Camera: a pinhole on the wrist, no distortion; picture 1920 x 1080 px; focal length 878.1 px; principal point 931.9 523.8 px. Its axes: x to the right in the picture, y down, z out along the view. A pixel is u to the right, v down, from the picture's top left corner.
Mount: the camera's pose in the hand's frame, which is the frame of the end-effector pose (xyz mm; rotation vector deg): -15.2 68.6 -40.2 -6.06 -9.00 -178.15
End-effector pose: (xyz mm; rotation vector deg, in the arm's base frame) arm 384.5 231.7 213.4 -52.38 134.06 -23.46
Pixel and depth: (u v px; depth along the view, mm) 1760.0 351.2 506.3
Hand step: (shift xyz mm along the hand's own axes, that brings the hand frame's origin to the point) -460.7 208.0 485.4
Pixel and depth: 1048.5 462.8 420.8
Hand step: -43.8 139.1 378.4
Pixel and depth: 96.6 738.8 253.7
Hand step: 244.2 38.1 201.1
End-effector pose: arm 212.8 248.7 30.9 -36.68 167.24 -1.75
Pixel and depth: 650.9 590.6 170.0
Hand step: 50.7 74.3 126.1
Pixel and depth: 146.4 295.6 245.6
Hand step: 218.3 162.1 182.0
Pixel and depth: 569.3 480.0 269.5
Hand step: 113.3 111.9 218.3
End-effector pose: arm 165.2 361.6 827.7 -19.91 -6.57 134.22
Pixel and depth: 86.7 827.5 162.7
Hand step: 153.5 32.8 116.1
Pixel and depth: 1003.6 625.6 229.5
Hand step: -17.8 65.0 191.6
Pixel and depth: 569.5 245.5 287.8
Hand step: 119.7 191.3 228.2
